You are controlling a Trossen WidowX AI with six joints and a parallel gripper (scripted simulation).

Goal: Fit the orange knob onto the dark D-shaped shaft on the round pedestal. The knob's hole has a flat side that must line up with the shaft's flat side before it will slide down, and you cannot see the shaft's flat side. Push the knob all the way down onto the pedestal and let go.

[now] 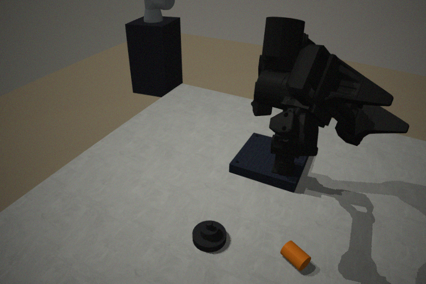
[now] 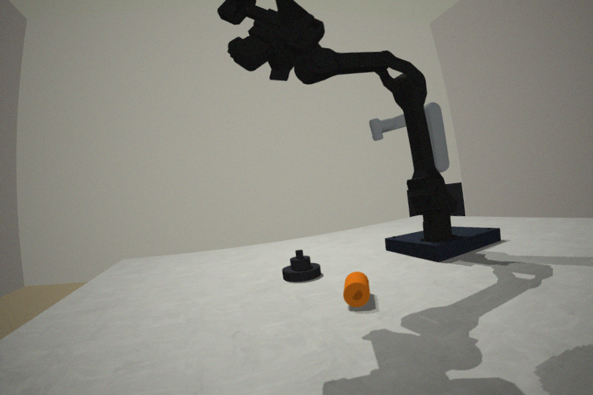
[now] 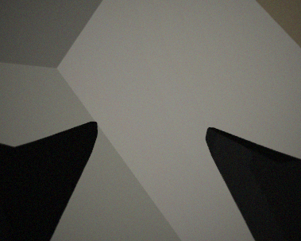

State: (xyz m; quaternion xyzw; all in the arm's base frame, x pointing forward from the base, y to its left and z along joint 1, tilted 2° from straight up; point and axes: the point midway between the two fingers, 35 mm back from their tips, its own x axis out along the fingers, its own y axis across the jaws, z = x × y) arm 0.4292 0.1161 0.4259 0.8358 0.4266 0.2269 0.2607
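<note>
Now: gripper tip 14 cm past the orange knob, 6 cm to the left of it and 46 cm above it. Also, from my gripper tip: dark round pedestal (14 cm behind, 28 cm to the right, 45 cm below).
</note>
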